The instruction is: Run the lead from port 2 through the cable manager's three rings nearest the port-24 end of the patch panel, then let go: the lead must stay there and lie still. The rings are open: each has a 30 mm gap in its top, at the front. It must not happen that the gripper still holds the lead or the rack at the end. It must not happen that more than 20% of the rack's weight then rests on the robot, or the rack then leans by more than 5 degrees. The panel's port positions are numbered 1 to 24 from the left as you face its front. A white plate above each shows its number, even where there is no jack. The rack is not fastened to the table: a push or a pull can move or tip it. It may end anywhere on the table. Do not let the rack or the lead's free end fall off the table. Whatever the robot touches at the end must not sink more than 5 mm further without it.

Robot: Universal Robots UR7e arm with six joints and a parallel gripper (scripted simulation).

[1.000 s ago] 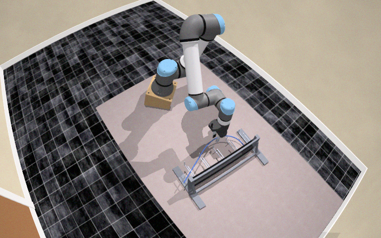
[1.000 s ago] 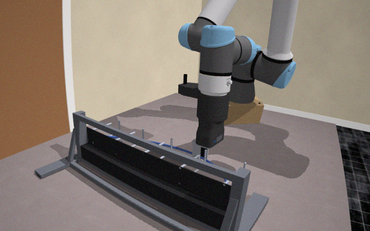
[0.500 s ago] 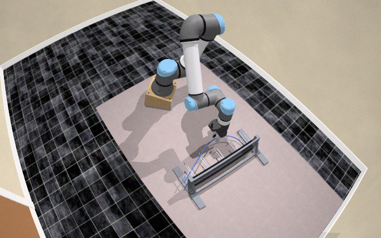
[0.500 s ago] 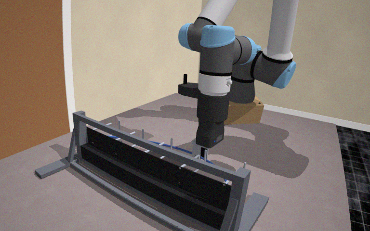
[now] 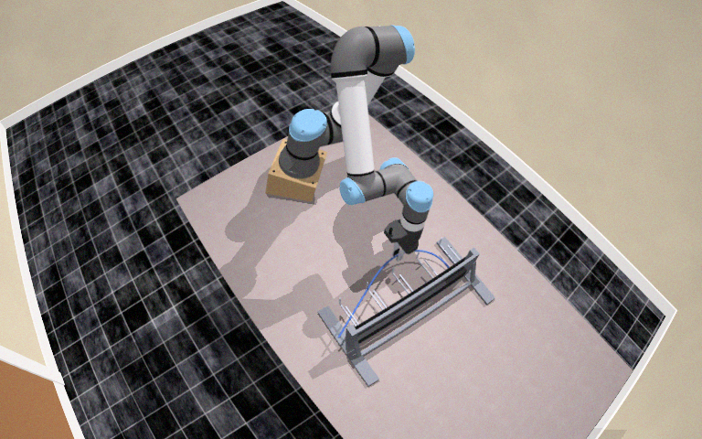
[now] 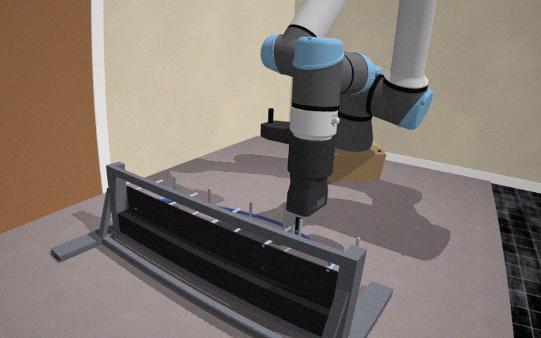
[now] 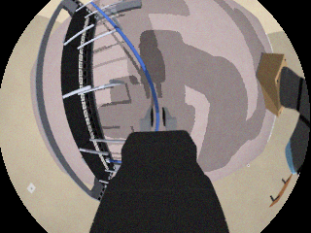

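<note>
My hand is 170 mm short of the rack, 60 mm to the left of it and 20 mm below it.
</note>
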